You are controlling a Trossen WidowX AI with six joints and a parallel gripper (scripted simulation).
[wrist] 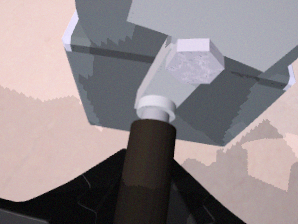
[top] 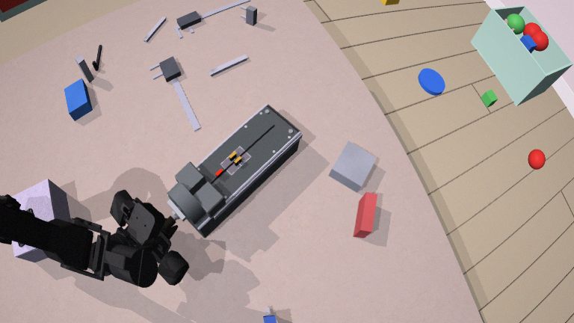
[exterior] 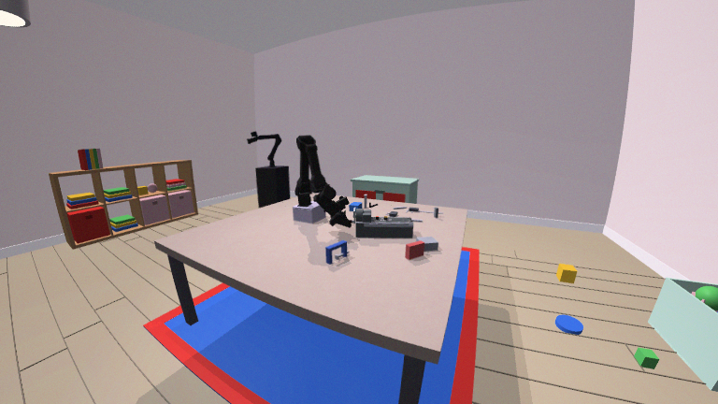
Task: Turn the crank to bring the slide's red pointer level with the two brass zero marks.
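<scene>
Now: gripper tip 12 cm short of the red pointer, 5 cm below it and 2 cm to the right of it. Round my gripper tip: dark brown crank handle (2 cm behind, 2 cm above); then red block (32 cm ahead, 17 cm to the right, 1 cm below); then grey block (36 cm ahead, 7 cm to the right, 2 cm below).
</scene>
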